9 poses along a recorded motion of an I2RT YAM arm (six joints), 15 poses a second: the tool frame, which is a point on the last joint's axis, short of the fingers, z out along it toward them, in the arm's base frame.
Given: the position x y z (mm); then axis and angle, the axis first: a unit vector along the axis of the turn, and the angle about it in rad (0 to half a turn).
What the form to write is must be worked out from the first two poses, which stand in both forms.
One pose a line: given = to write
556.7 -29.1 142.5 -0.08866 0.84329 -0.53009 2.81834 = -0.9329 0.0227 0.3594 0.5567; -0.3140 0.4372 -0.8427 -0.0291; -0.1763 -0.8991 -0.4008 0.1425; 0 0 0 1
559.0 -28.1 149.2 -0.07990 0.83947 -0.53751 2.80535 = -0.9316 0.0470 0.3605 0.5590; -0.3077 0.4259 -0.8508 -0.0281; -0.1935 -0.9035 -0.3824 0.1492; 0 0 0 1
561.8 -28.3 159.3 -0.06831 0.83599 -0.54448 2.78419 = -0.9278 0.0799 0.3645 0.5618; -0.3011 0.4168 -0.8577 -0.0283; -0.2204 -0.9055 -0.3626 0.1593; 0 0 0 1
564.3 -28.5 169.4 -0.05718 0.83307 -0.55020 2.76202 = -0.9225 0.1120 0.3694 0.5643; -0.2957 0.4098 -0.8629 -0.0285; -0.2480 -0.9053 -0.3449 0.1694; 0 0 0 1
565.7 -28.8 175.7 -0.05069 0.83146 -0.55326 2.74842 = -0.9188 0.1309 0.3725 0.5657; -0.2930 0.4062 -0.8655 -0.0288; -0.2646 -0.9044 -0.3349 0.1757; 0 0 0 1
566.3 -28.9 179.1 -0.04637 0.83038 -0.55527 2.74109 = -0.9167 0.1425 0.3732 0.5663; -0.2905 0.4036 -0.8676 -0.0289; -0.2743 -0.9038 -0.3286 0.1791; 0 0 0 1
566.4 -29.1 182.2 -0.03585 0.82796 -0.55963 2.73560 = -0.9162 0.1641 0.3655 0.5664; -0.2780 0.3966 -0.8749 -0.0291; -0.2885 -0.9032 -0.3178 0.1822; 0 0 0 1
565.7 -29.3 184.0 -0.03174 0.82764 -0.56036 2.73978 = -0.9184 0.1687 0.3578 0.5657; -0.2696 0.3951 -0.8782 -0.0293; -0.2895 -0.9030 -0.3174 0.1840; 0 0 0 1
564.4 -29.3 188.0 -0.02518 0.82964 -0.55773 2.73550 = -0.9175 0.1802 0.3547 0.5644; -0.2604 0.4020 -0.8779 -0.0293; -0.3008 -0.8977 -0.3218 0.1880; 0 0 0 1
